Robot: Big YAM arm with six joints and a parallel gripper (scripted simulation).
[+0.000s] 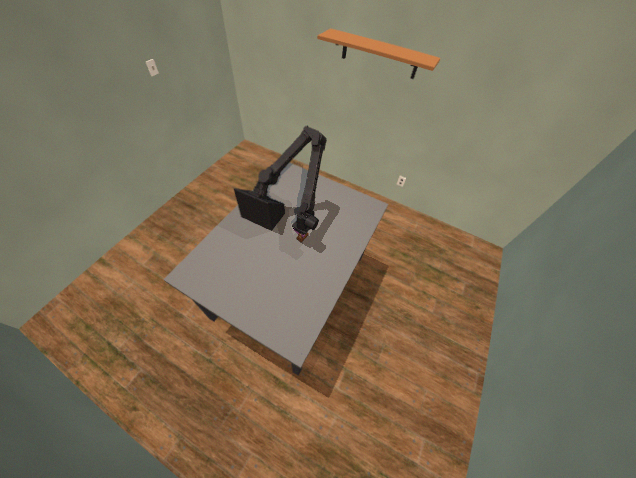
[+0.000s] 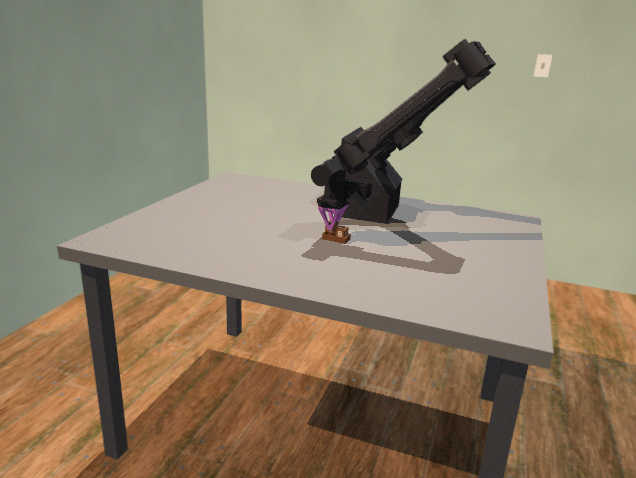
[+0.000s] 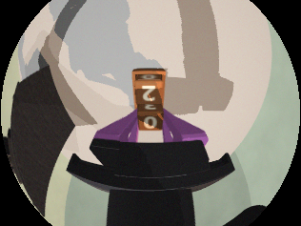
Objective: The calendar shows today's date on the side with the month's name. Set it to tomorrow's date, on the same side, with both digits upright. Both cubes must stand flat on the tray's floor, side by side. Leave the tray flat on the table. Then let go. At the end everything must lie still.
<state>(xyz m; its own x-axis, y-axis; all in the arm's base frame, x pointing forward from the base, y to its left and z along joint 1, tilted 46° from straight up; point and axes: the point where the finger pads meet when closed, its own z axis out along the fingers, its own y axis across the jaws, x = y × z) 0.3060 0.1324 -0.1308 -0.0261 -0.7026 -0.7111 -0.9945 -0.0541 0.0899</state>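
Now: hand 3 cm above the small brown calendar tray and 2 cm to the right of it.
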